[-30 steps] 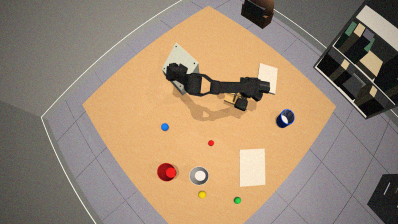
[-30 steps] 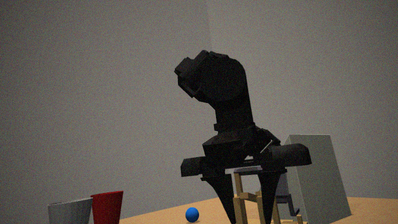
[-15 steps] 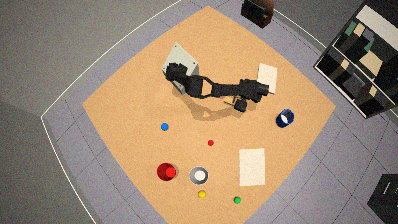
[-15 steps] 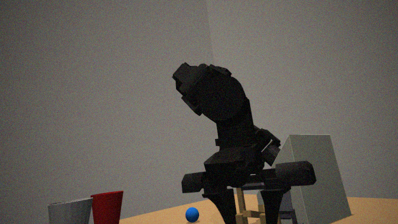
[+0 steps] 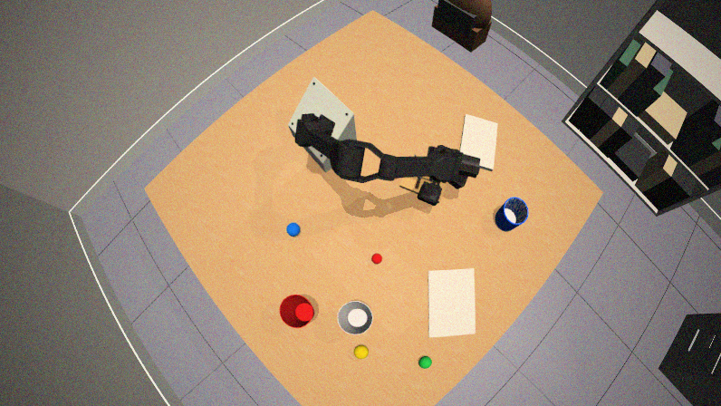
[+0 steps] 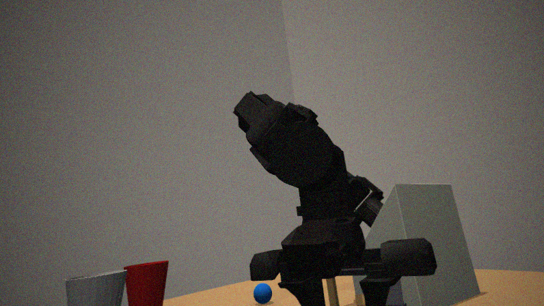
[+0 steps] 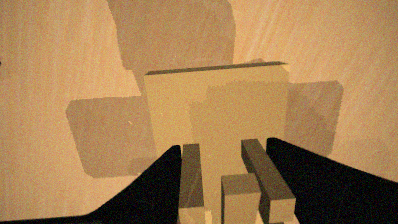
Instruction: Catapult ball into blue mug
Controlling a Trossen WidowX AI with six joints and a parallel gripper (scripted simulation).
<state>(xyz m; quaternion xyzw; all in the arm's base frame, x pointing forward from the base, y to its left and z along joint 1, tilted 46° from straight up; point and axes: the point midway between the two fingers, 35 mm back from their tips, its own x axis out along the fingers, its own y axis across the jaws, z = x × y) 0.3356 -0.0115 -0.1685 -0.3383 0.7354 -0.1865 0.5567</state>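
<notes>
Right now my gripper tip is 2 cm short of the red ball, 29 cm to the left of it and 2 cm above it. The rest, counted from my gripper tip: blue mug 26 cm ahead, 8 cm to the left; then wooden catapult 7 cm behind, 1 cm to the right, 2 cm above; then dark grey lever 10 cm behind, 1 cm to the left, 2 cm above.
</notes>
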